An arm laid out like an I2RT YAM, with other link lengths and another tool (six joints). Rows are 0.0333 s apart.
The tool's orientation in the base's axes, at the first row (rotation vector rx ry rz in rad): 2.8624 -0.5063 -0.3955
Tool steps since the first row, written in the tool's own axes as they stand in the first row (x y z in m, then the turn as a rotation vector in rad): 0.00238 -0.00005 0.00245 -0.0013 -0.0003 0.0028; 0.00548 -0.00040 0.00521 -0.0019 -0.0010 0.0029; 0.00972 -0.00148 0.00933 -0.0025 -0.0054 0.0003; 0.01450 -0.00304 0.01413 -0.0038 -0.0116 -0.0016; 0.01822 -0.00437 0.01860 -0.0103 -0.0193 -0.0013; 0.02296 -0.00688 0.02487 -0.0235 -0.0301 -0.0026
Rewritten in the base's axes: 0.00144 -0.00119 -0.00286 -0.0019 0.0003 -0.0024; 0.00354 -0.00242 -0.00624 -0.0023 0.0012 -0.0026; 0.00649 -0.00360 -0.01134 -0.0007 0.0058 -0.0011; 0.00987 -0.00464 -0.01733 0.0006 0.0123 -0.0005; 0.01232 -0.00545 -0.02270 -0.0030 0.0217 -0.0012; 0.01552 -0.00583 -0.03030 -0.0113 0.0366 0.0003
